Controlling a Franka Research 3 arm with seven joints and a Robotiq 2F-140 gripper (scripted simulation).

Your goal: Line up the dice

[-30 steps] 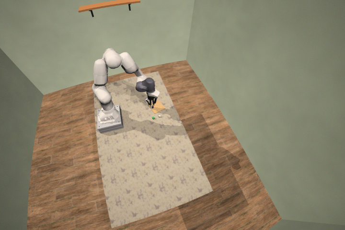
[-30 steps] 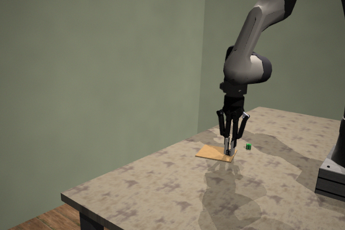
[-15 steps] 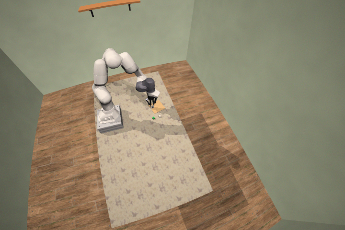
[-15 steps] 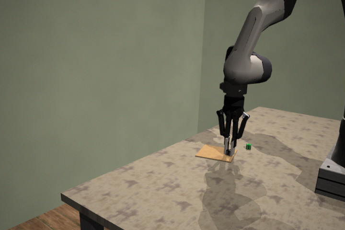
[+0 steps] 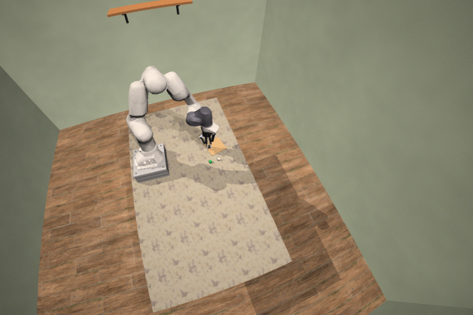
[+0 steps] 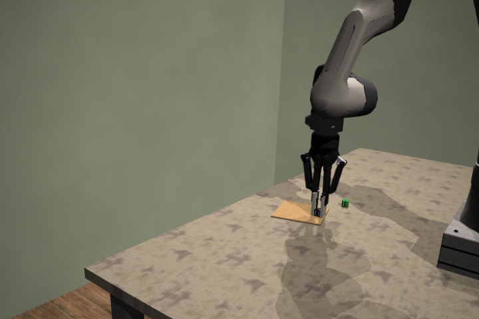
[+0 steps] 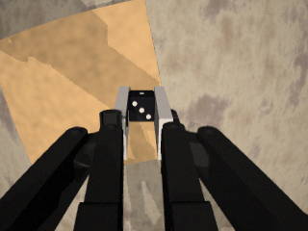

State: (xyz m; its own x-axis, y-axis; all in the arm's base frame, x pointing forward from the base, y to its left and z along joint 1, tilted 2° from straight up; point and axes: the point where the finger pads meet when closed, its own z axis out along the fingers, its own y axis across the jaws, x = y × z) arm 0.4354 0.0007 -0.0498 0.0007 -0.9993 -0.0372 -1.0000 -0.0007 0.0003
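My gripper is now 30 mm above the black die. From my hand the other things lie so: tan mat: 50 mm ahead, 40 mm below; then green die: 140 mm to the right, 30 mm below, 30 mm behind; then white die: 140 mm to the right, 40 mm ahead, 30 mm below.
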